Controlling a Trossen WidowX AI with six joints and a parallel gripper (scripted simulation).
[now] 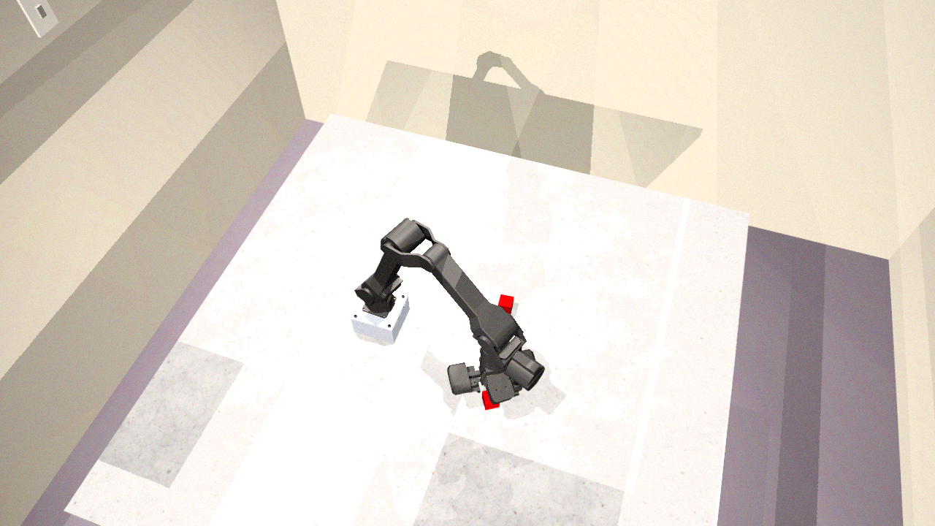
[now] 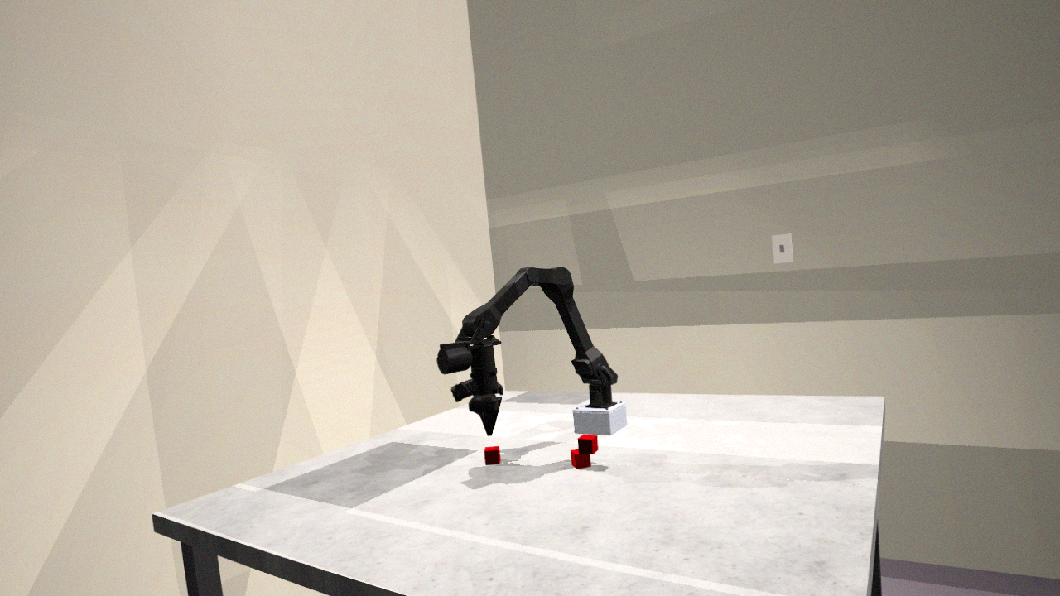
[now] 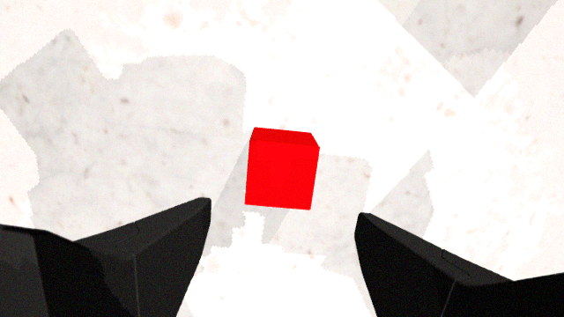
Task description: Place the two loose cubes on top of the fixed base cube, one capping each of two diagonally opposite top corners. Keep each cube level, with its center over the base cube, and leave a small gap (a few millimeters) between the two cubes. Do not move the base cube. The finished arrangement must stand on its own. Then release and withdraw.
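Right now the red cube is 5 cm behind my gripper tip, 23 cm to the left of it and 2 cm below it.
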